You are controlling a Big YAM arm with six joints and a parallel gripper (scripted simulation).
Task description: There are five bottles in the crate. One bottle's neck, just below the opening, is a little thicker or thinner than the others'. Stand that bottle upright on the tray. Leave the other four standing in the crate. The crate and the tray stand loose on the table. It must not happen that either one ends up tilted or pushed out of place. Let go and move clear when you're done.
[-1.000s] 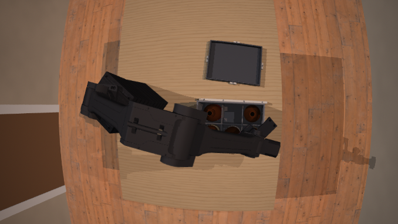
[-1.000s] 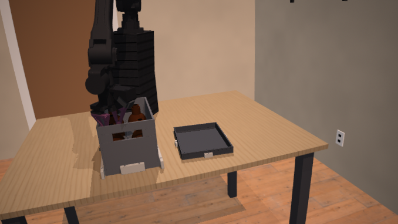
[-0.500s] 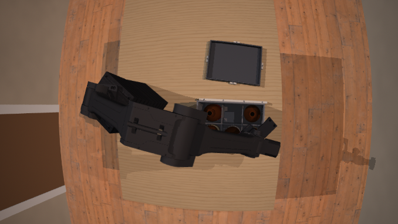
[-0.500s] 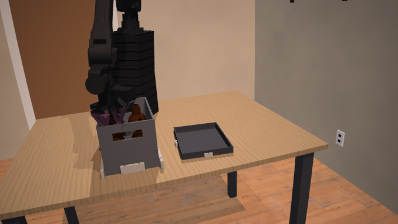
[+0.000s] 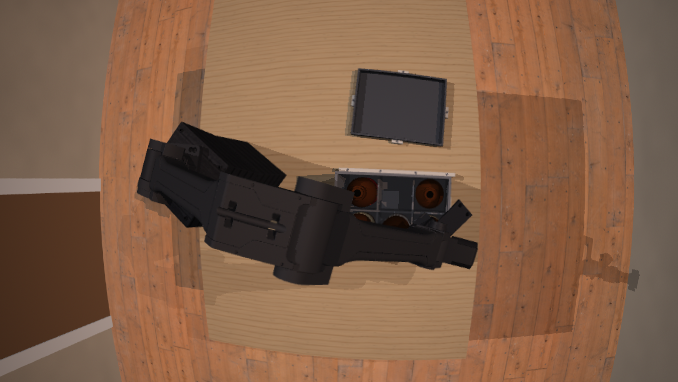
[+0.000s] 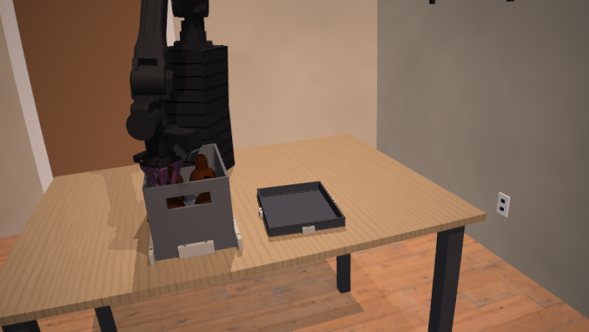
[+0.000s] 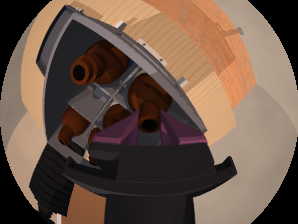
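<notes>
Now: hand 9 cm past the grey crate, 4 cm to the right of it and 7 cm above it. Also, from my hand: dark tray 12 cm behind, 32 cm to the left, 14 cm below.
</notes>
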